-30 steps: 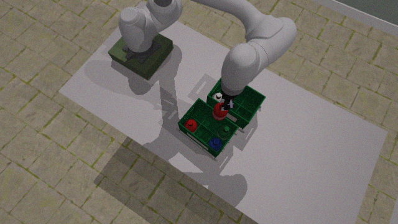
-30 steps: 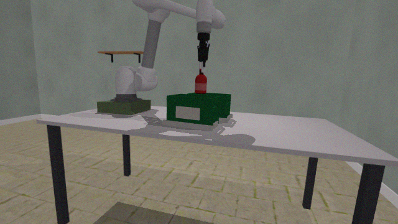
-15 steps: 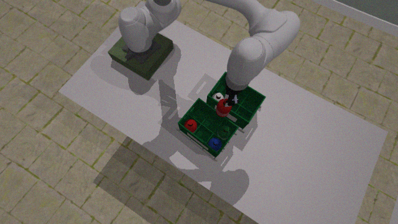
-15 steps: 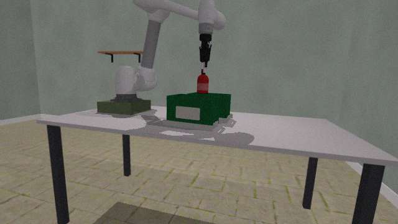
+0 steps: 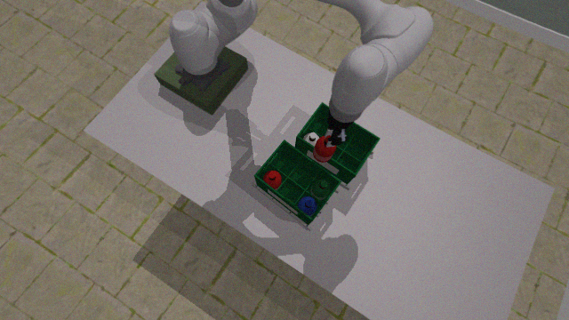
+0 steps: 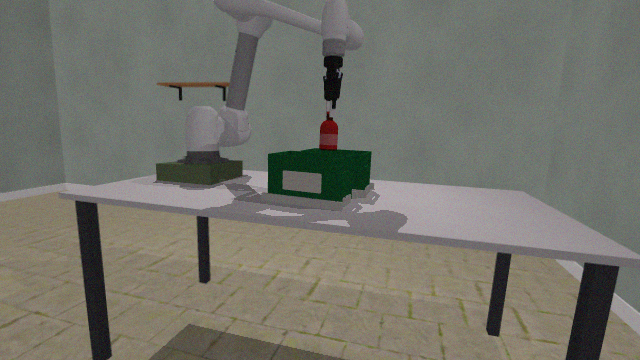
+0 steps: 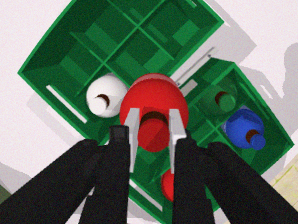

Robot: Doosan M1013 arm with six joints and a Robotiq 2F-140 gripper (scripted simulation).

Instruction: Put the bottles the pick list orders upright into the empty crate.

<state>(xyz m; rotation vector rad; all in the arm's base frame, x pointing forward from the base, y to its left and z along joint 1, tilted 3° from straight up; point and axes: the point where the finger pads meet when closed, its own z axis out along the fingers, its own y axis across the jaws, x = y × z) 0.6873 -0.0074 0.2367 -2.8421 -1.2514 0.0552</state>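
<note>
Right now the white-capped bottle is 8 cm behind my hand, 4 cm to the left of it and 26 cm below it. Also, from my hand: green-capped bottle 7 cm ahead, 9 cm to the right, 26 cm below; then pick list 2 cm ahead, 25 cm to the left, 35 cm below; then blue bottle 7 cm ahead, 18 cm to the right, 26 cm below.
</note>
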